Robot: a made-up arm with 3 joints. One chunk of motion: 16 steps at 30 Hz.
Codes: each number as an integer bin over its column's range. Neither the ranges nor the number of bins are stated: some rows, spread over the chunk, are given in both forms.
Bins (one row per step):
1: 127 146 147 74 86 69
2: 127 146 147 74 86 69
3: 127 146 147 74 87 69
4: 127 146 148 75 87 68
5: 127 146 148 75 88 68
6: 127 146 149 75 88 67
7: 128 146 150 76 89 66
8: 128 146 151 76 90 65
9: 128 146 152 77 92 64
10: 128 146 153 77 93 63
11: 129 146 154 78 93 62
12: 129 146 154 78 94 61
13: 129 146 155 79 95 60
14: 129 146 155 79 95 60
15: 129 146 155 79 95 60
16: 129 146 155 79 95 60
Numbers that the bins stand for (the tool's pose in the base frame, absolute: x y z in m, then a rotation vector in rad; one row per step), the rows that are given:
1: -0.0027 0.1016 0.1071 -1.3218 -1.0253 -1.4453
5: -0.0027 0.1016 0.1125 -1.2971 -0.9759 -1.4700
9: 0.0027 0.1016 0.1345 -1.2476 -0.8771 -1.5688
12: 0.0082 0.1016 0.1455 -1.2229 -0.8276 -1.6429
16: 0.0082 0.1016 0.1510 -1.1982 -0.8029 -1.6676
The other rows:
2: -0.0027 0.1016 0.1071 -1.3218 -1.0253 -1.4453
3: -0.0027 0.1016 0.1071 -1.3218 -1.0006 -1.4453
4: -0.0027 0.1016 0.1125 -1.2971 -1.0006 -1.4700
6: -0.0027 0.1016 0.1180 -1.2971 -0.9759 -1.4947
7: 0.0027 0.1016 0.1235 -1.2724 -0.9512 -1.5194
8: 0.0027 0.1016 0.1290 -1.2724 -0.9265 -1.5441
10: 0.0027 0.1016 0.1400 -1.2476 -0.8524 -1.5935
11: 0.0082 0.1016 0.1455 -1.2229 -0.8524 -1.6182
13: 0.0082 0.1016 0.1510 -1.1982 -0.8029 -1.6676
14: 0.0082 0.1016 0.1510 -1.1982 -0.8029 -1.6676
15: 0.0082 0.1016 0.1510 -1.1982 -0.8029 -1.6676

